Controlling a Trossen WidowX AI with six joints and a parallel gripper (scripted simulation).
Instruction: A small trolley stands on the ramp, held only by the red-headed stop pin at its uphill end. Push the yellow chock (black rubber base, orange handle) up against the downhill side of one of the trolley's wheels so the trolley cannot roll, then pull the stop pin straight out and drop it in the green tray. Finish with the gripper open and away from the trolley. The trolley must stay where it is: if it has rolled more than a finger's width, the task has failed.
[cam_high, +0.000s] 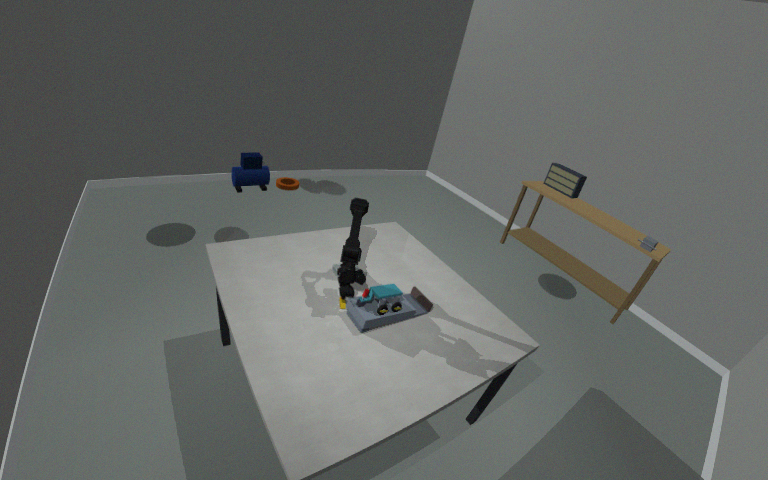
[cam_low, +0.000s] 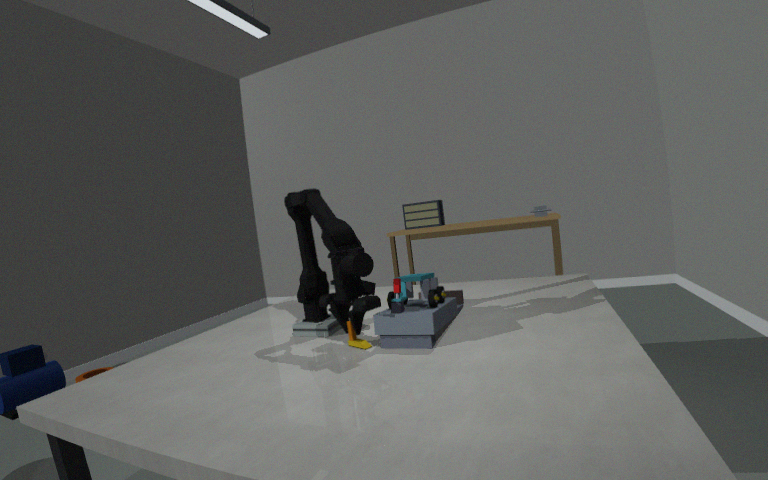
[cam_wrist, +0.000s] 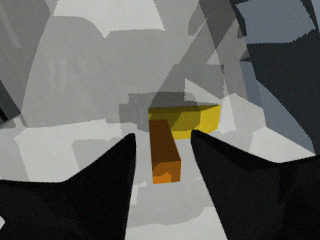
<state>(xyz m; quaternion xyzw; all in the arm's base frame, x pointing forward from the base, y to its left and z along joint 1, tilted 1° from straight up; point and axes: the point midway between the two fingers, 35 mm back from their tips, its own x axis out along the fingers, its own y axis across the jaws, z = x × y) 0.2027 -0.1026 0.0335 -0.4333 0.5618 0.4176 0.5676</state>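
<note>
Right now my gripper tip is 220 mm to the right of the green tray and 40 mm above it. Round my gripper tip: grey ramp (130 mm ahead, 140 mm to the left, 10 mm above); yellow chock (20 mm ahead, 10 mm to the right, 10 mm below); red-headed stop pin (130 mm ahead, 30 mm to the left, 100 mm above).
</note>
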